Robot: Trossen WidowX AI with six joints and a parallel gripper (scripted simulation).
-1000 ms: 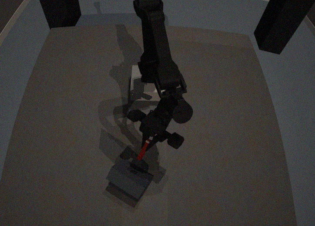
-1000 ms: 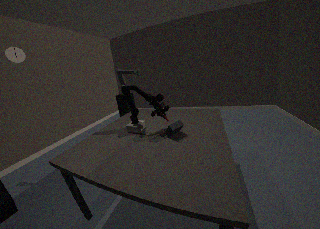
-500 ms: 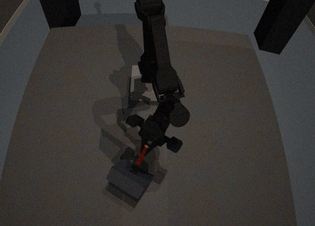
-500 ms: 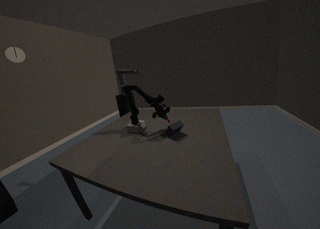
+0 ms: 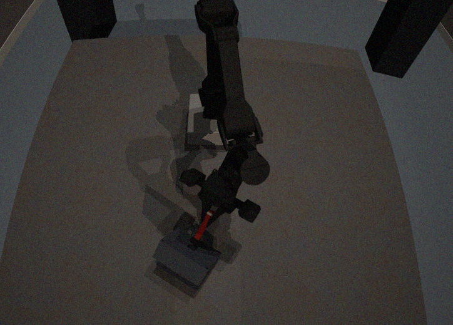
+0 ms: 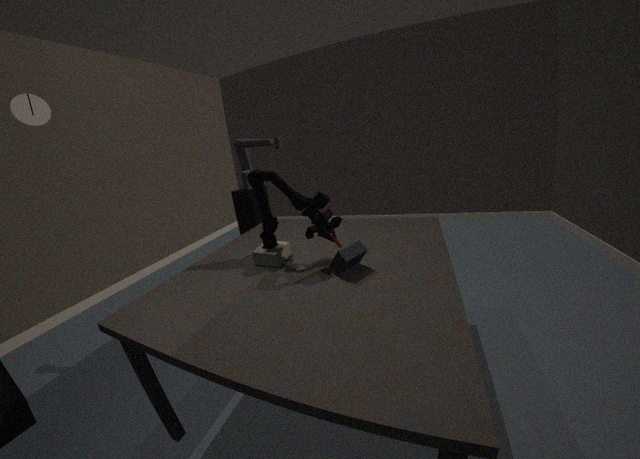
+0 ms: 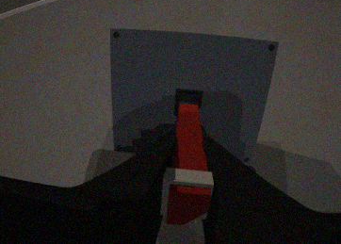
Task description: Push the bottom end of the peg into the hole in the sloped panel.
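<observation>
Now: gripper tip 70 mm short of the sloped panel, 30 mm to the left of it and 60 mm above it. From my gripper tip the other things lie so: red peg: 10 mm behind, 10 mm to the left, 10 mm above.
</observation>
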